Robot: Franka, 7 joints.
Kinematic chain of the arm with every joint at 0, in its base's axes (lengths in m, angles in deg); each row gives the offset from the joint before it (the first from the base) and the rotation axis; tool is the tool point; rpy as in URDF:
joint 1: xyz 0 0 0.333 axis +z
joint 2: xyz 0 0 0 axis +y
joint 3: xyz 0 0 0.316 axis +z
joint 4: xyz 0.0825 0 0 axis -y
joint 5: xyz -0.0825 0 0.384 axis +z
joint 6: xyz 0 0 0 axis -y
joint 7: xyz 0.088 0 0 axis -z
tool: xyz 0 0 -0.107 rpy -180 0 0
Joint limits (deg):
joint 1: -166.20..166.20
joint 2: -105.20..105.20
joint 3: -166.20..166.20
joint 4: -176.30..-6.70
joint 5: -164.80..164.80
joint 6: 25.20..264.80
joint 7: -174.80..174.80
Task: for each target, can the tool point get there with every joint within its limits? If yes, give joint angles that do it. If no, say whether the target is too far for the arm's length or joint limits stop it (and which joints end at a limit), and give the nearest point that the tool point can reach.
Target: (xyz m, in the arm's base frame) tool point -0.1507 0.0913 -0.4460
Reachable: no: joint limits stop it (at a limit: joint 2) | nearest point -0.1645 0.0997 -0.3529 | short by 0.094 m
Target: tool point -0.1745 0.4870 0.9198
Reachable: yes | joints 100.02 6.86 25.42 -57.98 84.63 192.48 111.86
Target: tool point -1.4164 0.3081 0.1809
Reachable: no: too far | nearest point -0.8337 0.1814 0.2435 | short by 0.600 m
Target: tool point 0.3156 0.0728 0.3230
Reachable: yes | joints 50.78 -36.29 -48.35 -161.57 22.06 120.49 38.48
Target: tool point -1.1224 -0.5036 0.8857
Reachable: no: too far | nearest point -0.7140 -0.3203 0.6846 | short by 0.491 m
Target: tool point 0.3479 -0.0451 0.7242
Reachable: yes | joints 99.11 71.32 -136.40 -137.97 32.11 168.04 -26.99
